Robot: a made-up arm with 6 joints.
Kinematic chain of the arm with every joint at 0, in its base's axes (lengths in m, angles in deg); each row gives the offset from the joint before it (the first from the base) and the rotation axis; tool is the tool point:
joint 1: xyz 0 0 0.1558 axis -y
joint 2: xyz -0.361 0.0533 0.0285 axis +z
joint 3: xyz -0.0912 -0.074 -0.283 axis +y
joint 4: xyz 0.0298 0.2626 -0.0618 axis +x
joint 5: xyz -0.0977 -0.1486 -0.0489 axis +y
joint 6: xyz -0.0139 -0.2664 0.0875 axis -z
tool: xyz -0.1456 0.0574 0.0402
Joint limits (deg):
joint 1: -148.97..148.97
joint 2: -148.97..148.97
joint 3: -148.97..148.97
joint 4: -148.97..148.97
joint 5: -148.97..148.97
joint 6: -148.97..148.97
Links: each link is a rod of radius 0.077 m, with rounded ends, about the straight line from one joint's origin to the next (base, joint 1, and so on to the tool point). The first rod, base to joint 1, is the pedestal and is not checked.
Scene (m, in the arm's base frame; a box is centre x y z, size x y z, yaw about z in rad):
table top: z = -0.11
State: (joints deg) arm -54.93 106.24 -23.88 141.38 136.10 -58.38
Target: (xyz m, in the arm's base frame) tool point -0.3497 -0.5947 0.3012
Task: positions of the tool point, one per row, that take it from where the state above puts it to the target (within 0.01 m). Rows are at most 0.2 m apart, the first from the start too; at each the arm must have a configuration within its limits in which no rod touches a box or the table.
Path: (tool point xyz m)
1: -1.0046 -0.0513 0.6492
2: -0.9911 -0.1571 0.6216
3: -0.9498 -0.2730 0.5870
4: -0.8776 -0.3865 0.5434
5: -0.7752 -0.4852 0.4906
6: -0.6478 -0.5576 0.4300
7: -0.5029 -0.5955 0.3648
8: -0.3497 -0.5947 0.3011

